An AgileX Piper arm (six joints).
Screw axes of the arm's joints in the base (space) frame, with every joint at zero. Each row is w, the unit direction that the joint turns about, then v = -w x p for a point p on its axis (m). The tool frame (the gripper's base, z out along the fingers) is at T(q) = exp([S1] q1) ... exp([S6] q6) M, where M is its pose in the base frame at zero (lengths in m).
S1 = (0, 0, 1, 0.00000, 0.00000, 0.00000)
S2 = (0, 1, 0, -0.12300, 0.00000, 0.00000)
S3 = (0, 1, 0, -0.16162, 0.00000, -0.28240)
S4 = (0.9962, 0, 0.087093, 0.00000, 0.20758, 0.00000)
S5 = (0, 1, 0, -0.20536, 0.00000, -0.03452)
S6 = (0.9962, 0, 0.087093, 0.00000, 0.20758, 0.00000)
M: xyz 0.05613 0.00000 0.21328 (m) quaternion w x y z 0.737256 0 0.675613 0
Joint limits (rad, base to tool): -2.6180..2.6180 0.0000..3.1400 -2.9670..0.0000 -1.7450..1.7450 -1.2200..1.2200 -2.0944..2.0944
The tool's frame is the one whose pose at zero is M.
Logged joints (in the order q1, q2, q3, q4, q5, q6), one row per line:
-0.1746 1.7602 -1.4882 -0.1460 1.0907 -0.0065
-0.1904 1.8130 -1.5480 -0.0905 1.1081 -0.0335
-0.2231 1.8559 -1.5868 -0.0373 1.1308 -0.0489
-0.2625 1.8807 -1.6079 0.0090 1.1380 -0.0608
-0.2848 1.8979 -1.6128 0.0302 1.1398 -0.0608
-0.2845 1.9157 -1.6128 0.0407 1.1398 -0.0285
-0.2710 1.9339 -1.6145 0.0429 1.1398 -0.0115
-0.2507 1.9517 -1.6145 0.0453 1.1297 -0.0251
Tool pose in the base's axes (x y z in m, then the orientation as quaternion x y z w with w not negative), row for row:
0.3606 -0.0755 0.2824 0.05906 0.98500 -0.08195 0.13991
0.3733 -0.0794 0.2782 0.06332 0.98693 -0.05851 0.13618
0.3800 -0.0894 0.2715 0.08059 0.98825 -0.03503 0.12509
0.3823 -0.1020 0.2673 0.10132 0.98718 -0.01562 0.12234
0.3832 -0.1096 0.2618 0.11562 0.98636 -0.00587 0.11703
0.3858 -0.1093 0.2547 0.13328 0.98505 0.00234 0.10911
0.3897 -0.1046 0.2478 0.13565 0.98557 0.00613 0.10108
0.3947 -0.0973 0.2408 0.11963 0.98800 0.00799 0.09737
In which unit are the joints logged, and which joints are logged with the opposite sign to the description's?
The joints are logged in radians. Opposite sign: none.
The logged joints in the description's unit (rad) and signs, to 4 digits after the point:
-0.1746 1.7602 -1.4882 -0.1460 1.0907 -0.0065
-0.1904 1.8130 -1.5480 -0.0905 1.1081 -0.0335
-0.2231 1.8559 -1.5868 -0.0373 1.1308 -0.0489
-0.2625 1.8807 -1.6079 0.0090 1.1380 -0.0608
-0.2848 1.8979 -1.6128 0.0302 1.1398 -0.0608
-0.2845 1.9157 -1.6128 0.0407 1.1398 -0.0285
-0.2710 1.9339 -1.6145 0.0429 1.1398 -0.0115
-0.2507 1.9517 -1.6145 0.0453 1.1297 -0.0251

